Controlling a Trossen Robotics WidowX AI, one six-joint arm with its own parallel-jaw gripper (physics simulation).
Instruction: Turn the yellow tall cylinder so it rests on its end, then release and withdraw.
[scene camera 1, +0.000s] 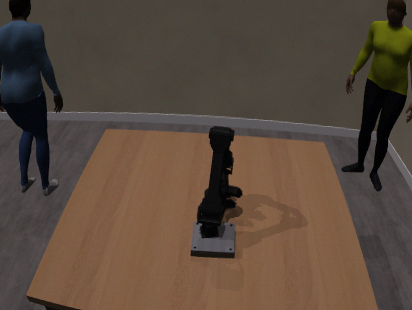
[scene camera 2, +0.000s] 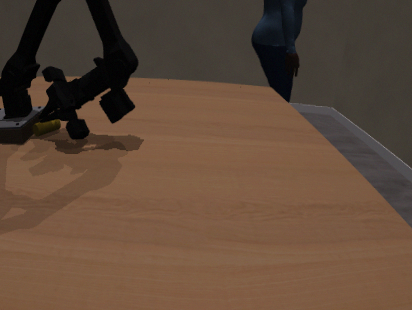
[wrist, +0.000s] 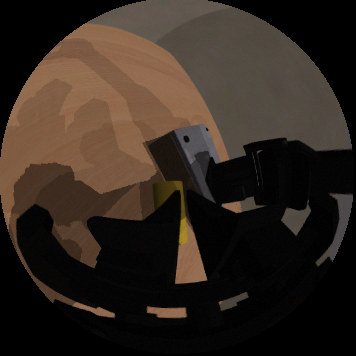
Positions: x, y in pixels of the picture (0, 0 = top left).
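My gripper (wrist: 182, 193) is 10 cm from the lens. And there is a yellow tall cylinder (wrist: 162, 190), which I find 10 cm from the lens too.
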